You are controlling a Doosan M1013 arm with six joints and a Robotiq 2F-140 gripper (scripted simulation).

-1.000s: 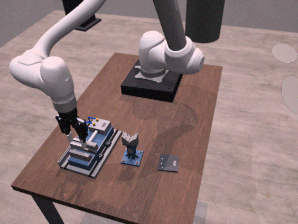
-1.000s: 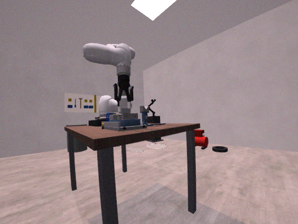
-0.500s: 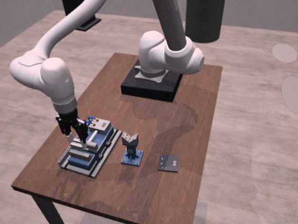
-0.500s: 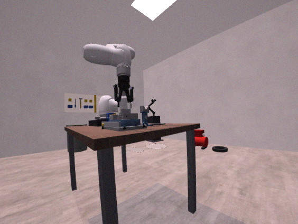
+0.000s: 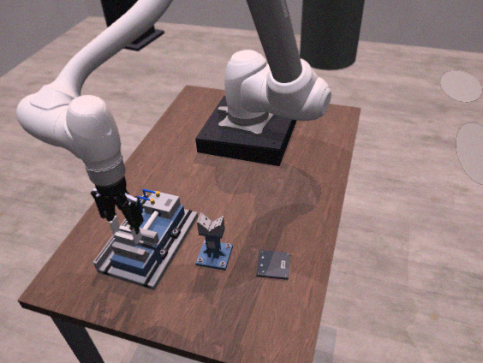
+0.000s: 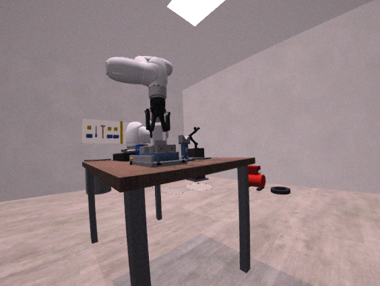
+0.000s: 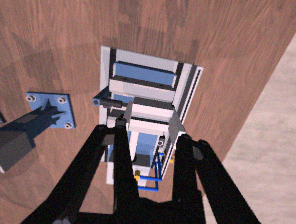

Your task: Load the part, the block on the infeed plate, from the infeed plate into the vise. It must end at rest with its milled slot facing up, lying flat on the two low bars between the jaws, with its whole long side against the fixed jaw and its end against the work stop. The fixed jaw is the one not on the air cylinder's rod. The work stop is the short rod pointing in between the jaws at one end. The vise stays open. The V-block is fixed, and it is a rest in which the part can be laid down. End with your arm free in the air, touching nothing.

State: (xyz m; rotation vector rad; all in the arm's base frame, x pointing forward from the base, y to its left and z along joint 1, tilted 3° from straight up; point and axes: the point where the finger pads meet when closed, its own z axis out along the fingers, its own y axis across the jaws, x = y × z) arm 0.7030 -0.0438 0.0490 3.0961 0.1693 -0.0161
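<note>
My hand is 30 mm short of the fixed jaw, 20 mm to the right of it and 50 mm above it. Round my hand: part (20 mm below); then work stop (10 mm behind, 70 mm to the left, 40 mm below); then moving jaw (40 mm behind, 20 mm to the left, 50 mm below).
</note>
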